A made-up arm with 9 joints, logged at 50 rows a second.
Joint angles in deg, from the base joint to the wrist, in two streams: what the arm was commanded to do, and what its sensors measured. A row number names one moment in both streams.
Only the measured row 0 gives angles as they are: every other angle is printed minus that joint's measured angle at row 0.
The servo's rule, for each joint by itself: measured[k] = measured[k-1] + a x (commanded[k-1-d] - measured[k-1]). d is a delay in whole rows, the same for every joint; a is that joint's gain. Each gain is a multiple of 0.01, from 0.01 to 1. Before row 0 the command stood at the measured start. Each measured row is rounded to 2 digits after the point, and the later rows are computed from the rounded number. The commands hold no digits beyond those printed.
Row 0, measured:
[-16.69 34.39 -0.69 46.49 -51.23 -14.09 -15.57 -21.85 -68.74]
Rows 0 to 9, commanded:
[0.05 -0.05 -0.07 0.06 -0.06 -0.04 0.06 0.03 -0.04]
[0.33 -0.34 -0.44 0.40 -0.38 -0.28 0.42 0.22 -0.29]
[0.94 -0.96 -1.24 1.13 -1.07 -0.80 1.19 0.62 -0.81]
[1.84 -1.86 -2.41 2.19 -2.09 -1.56 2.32 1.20 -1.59]
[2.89 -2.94 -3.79 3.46 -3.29 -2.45 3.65 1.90 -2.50]
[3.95 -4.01 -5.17 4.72 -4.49 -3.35 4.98 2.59 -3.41]
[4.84 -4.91 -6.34 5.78 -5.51 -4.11 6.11 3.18 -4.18]
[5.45 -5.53 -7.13 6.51 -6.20 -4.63 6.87 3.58 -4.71]
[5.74 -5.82 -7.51 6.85 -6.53 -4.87 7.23 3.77 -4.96]
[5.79 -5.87 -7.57 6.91 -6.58 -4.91 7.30 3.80 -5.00]
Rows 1 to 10, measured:
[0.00 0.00 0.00 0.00 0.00 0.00 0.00 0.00 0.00]
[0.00 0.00 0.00 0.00 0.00 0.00 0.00 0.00 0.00]
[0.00 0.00 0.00 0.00 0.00 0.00 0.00 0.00 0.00]
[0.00 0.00 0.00 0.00 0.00 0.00 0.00 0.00 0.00]
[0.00 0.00 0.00 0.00 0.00 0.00 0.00 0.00 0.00]
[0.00 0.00 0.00 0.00 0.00 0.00 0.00 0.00 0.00]
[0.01 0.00 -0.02 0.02 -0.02 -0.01 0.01 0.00 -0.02]
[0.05 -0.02 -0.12 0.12 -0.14 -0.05 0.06 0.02 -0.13]
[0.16 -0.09 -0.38 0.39 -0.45 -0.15 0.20 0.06 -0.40]
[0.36 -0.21 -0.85 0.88 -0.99 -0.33 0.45 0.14 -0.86]
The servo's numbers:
d 6
a 0.12 0.07 0.23 0.27 0.33 0.13 0.12 0.07 0.39

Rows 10 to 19, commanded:
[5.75 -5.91 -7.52 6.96 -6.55 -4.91 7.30 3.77 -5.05]
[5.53 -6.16 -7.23 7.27 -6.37 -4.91 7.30 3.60 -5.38]
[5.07 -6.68 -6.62 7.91 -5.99 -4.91 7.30 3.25 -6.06]
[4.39 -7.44 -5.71 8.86 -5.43 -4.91 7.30 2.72 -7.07]
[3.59 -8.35 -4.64 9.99 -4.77 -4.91 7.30 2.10 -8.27]
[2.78 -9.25 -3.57 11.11 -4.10 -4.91 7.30 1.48 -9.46]
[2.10 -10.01 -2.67 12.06 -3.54 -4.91 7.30 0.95 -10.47]
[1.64 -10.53 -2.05 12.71 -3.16 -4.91 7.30 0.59 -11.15]
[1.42 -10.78 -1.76 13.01 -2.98 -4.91 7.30 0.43 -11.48]
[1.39 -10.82 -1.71 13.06 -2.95 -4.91 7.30 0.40 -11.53]
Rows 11 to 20, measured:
[0.66 -0.40 -1.53 1.58 -1.75 -0.61 0.83 0.26 -1.50]
[1.05 -0.65 -2.37 2.43 -2.65 -0.97 1.33 0.42 -2.24]
[1.50 -0.95 -3.28 3.33 -3.59 -1.38 1.90 0.61 -3.00]
[1.97 -1.27 -4.17 4.19 -4.45 -1.80 2.50 0.82 -3.67]
[2.42 -1.59 -4.94 4.91 -5.14 -2.20 3.07 1.03 -4.17]
[2.82 -1.89 -5.54 5.45 -5.62 -2.55 3.58 1.22 -4.49]
[3.17 -2.17 -6.00 5.86 -5.93 -2.86 4.03 1.40 -4.71]
[3.45 -2.45 -6.28 6.24 -6.08 -3.13 4.42 1.55 -4.97]
[3.64 -2.75 -6.36 6.69 -6.05 -3.36 4.77 1.67 -5.40]
[3.73 -3.08 -6.21 7.28 -5.85 -3.56 5.07 1.74 -6.05]

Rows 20 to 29, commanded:
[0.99 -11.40 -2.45 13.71 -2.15 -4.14 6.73 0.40 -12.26]
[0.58 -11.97 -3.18 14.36 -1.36 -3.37 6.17 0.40 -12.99]
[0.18 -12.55 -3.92 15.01 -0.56 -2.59 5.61 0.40 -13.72]
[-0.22 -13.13 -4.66 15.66 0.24 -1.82 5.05 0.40 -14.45]
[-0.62 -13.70 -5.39 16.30 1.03 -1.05 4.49 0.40 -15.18]
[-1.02 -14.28 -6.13 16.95 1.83 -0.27 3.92 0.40 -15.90]
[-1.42 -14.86 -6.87 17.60 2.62 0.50 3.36 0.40 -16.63]
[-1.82 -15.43 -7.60 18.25 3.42 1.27 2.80 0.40 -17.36]
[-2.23 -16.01 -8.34 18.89 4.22 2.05 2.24 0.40 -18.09]
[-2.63 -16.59 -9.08 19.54 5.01 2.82 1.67 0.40 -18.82]
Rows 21 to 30, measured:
[3.71 -3.45 -5.85 8.01 -5.49 -3.74 5.34 1.77 -6.92]
[3.60 -3.86 -5.33 8.85 -5.03 -3.89 5.58 1.75 -7.91]
[3.42 -4.29 -4.72 9.72 -4.54 -4.02 5.79 1.69 -8.91]
[3.21 -4.73 -4.11 10.53 -4.08 -4.14 5.97 1.61 -9.78]
[3.00 -5.15 -3.57 11.20 -3.72 -4.24 6.13 1.53 -10.44]
[2.81 -5.55 -3.14 11.70 -3.47 -4.33 6.27 1.45 -10.87]
[2.59 -5.96 -2.98 12.24 -3.03 -4.31 6.33 1.38 -11.41]
[2.35 -6.38 -3.03 12.81 -2.48 -4.19 6.31 1.31 -12.03]
[2.09 -6.81 -3.23 13.40 -1.85 -3.98 6.23 1.25 -12.69]
[1.81 -7.25 -3.56 14.01 -1.16 -3.70 6.09 1.19 -13.38]

